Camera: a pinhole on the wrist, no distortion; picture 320 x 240 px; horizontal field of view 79.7 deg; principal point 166.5 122.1 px. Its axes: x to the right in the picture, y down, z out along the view. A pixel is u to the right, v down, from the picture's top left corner.
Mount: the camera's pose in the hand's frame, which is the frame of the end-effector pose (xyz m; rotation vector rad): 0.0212 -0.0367 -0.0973 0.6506 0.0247 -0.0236
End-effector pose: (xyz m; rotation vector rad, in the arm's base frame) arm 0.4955 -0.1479 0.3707 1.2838 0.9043 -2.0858
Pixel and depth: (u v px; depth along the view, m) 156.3 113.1 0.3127
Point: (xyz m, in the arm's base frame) 0.2408 -0.1062 0.4725
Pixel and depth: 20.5 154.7 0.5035
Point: 0.2429 -0.2261 0.8807
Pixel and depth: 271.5 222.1 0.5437
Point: -0.0242 -0.4652 0.2672
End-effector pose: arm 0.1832 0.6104 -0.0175 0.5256 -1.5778 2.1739
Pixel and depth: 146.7 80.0 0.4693
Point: 0.4281 0.5161 0.3564
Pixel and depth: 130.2 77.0 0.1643
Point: 0.2786 0.6460 0.1150
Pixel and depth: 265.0 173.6 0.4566
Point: 0.0941 0.3810 0.3940
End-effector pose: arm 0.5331 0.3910 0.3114 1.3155 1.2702 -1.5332
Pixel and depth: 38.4 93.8 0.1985
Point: 0.3746 0.3808 0.4554
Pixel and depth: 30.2 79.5 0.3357
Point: 0.2635 0.3196 0.5819
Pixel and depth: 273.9 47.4 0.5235
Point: -0.0702 0.3553 0.1104
